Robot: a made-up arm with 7 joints.
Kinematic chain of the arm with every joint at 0, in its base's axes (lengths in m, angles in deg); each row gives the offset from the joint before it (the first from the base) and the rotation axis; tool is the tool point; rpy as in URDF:
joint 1: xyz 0 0 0.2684 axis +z
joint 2: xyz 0 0 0 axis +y
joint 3: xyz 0 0 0.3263 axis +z
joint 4: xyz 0.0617 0 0 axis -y
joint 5: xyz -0.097 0 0.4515 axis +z
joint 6: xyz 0 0 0 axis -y
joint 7: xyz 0.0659 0 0 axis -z
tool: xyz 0 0 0 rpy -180 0 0
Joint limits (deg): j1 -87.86..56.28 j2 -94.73..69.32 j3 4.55..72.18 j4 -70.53..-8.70 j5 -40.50..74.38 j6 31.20..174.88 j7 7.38..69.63
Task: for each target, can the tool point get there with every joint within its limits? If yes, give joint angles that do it. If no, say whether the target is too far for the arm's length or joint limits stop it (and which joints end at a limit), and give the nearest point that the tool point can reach.
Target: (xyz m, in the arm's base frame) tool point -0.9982 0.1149 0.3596
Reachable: no: too far | nearest point -0.8506 0.0979 0.3461 | short by 0.149 m
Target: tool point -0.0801 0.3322 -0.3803
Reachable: no: joint limits stop it (at a limit: joint 1, joint 2, joint 4, joint 6) | nearest point 0.2225 0.6455 0.0095 | short by 0.585 m
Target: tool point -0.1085 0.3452 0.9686
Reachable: yes | joints -3.53 -37.56 45.23 -59.74 12.22 56.04 48.32
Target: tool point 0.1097 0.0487 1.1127
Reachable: yes | joints -76.95 -19.32 24.39 -35.90 -13.29 93.14 42.83
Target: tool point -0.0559 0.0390 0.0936
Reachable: no: joint limits stop it (at a limit: joint 1, joint 2, joint 4, joint 6) | nearest point 0.2036 0.6547 0.0171 | short by 0.673 m
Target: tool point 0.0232 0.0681 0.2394
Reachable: no: joint limits stop it (at a limit: joint 1, joint 2, joint 4, joint 6) | nearest point 0.2249 0.6443 0.0086 | short by 0.653 m
